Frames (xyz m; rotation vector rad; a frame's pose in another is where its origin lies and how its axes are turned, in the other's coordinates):
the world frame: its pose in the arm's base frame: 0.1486 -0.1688 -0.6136 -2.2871 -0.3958 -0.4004
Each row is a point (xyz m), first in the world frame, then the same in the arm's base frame.
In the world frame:
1: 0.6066 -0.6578 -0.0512
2: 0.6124 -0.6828 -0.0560
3: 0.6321 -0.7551 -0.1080
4: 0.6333 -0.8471 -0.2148
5: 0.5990 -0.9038 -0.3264
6: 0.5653 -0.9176 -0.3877
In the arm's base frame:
1: 0.4254 0.3225 0.0830
2: 0.4199 0.3364 0.1045
3: 0.4004 0.3488 0.1927
4: 0.3474 0.3310 0.3221
5: 0.2757 0.2807 0.4179
6: 0.2298 0.2394 0.4535

